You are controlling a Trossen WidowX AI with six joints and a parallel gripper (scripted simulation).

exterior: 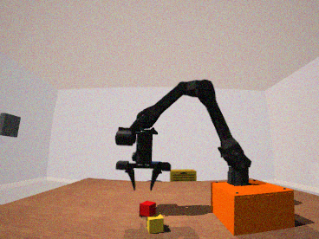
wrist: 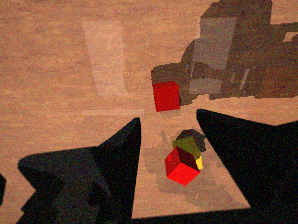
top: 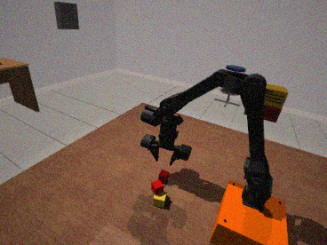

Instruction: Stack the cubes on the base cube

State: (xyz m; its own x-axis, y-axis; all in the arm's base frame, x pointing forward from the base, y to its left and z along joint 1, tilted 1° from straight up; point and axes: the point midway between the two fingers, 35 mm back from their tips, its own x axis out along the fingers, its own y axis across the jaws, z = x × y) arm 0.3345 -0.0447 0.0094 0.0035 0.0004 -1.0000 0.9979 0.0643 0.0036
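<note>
Now: gripper tip 110 mm to the right of the yellow base cube, 70 mm above it and 40 mm past it.
</note>
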